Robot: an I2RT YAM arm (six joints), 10 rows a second.
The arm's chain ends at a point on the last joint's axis. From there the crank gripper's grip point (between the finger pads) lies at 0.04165 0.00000 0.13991 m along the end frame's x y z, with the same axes.
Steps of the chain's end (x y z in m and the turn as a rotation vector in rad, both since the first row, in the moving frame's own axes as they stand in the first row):
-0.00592, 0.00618, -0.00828, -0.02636, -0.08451, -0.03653
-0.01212, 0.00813, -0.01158, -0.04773, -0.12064, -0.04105
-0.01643, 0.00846, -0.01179, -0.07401, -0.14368, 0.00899
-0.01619, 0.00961, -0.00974, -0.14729, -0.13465, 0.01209
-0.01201, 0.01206, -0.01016, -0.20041, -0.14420, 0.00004
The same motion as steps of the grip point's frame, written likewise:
-0.01783, 0.00861, -0.00529, -0.02636, -0.08451, -0.03653
-0.02915, 0.01355, -0.00771, -0.04773, -0.12064, -0.04105
-0.03692, 0.01927, -0.00767, -0.07401, -0.14368, 0.00899
-0.03541, 0.03088, -0.00698, -0.14729, -0.13465, 0.01209
-0.03241, 0.04042, -0.00846, -0.20041, -0.14420, 0.00004

